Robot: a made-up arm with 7 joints. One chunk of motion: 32 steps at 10 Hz.
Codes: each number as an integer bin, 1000 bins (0 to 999) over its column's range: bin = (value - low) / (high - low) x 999, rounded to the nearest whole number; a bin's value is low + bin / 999 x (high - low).
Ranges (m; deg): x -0.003..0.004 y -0.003..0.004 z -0.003..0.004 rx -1..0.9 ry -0.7..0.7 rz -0.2..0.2
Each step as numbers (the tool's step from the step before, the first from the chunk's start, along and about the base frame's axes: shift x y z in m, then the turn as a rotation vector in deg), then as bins.
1 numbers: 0.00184 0.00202 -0.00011 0.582 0.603 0.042
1 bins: 691 716 412 832 930 604
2 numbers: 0.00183 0.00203 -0.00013 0.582 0.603 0.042
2 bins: 689 718 410 832 930 604
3 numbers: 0.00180 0.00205 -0.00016 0.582 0.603 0.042
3 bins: 685 721 405 832 930 604
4 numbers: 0.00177 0.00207 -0.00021 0.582 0.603 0.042
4 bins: 681 724 398 832 930 604
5 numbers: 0.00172 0.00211 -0.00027 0.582 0.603 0.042
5 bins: 674 729 390 832 930 604
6 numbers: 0.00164 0.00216 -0.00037 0.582 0.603 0.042
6 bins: 662 736 375 832 930 604
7 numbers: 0.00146 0.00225 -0.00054 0.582 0.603 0.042
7 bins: 637 749 351 832 930 604
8 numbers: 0.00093 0.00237 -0.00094 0.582 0.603 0.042
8 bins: 561 766 294 832 930 604
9 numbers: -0.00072 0.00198 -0.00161 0.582 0.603 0.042
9 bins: 325 711 198 832 930 604
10 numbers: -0.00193 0.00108 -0.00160 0.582 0.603 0.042
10 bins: 153 582 200 832 930 604
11 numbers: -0.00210 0.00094 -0.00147 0.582 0.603 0.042
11 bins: 128 562 218 832 930 604
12 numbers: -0.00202 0.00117 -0.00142 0.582 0.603 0.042
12 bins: 140 595 225 832 930 604
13 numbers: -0.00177 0.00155 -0.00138 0.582 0.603 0.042
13 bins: 176 649 231 832 930 604
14 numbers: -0.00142 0.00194 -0.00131 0.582 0.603 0.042
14 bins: 225 705 241 832 930 604
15 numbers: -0.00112 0.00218 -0.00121 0.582 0.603 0.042
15 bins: 268 739 255 832 930 604
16 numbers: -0.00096 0.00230 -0.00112 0.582 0.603 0.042
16 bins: 291 756 268 832 930 604
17 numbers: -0.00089 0.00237 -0.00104 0.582 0.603 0.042
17 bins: 301 766 280 832 930 604
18 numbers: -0.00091 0.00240 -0.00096 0.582 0.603 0.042
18 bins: 298 771 291 832 930 604
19 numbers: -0.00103 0.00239 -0.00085 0.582 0.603 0.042
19 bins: 281 769 307 832 930 604
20 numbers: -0.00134 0.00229 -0.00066 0.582 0.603 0.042
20 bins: 237 755 334 832 930 604
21 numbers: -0.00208 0.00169 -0.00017 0.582 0.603 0.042
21 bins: 131 669 404 832 930 604
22 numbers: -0.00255 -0.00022 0.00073 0.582 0.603 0.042
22 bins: 64 397 532 832 930 604
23 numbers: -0.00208 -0.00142 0.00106 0.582 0.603 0.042
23 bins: 131 225 579 832 930 604
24 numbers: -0.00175 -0.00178 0.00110 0.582 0.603 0.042
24 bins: 178 174 585 832 930 604
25 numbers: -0.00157 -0.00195 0.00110 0.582 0.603 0.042
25 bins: 204 150 585 832 930 604
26 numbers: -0.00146 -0.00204 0.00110 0.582 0.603 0.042
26 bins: 220 137 585 832 930 604
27 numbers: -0.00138 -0.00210 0.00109 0.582 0.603 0.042
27 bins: 231 128 584 832 930 604
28 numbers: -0.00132 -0.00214 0.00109 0.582 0.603 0.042
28 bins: 240 123 584 832 930 604
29 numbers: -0.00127 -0.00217 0.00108 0.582 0.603 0.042
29 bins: 247 118 582 832 930 604
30 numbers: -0.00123 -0.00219 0.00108 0.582 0.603 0.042
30 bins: 253 116 582 832 930 604
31 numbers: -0.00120 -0.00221 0.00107 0.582 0.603 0.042
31 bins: 257 113 581 832 930 604
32 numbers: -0.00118 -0.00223 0.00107 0.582 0.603 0.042
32 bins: 260 110 581 832 930 604
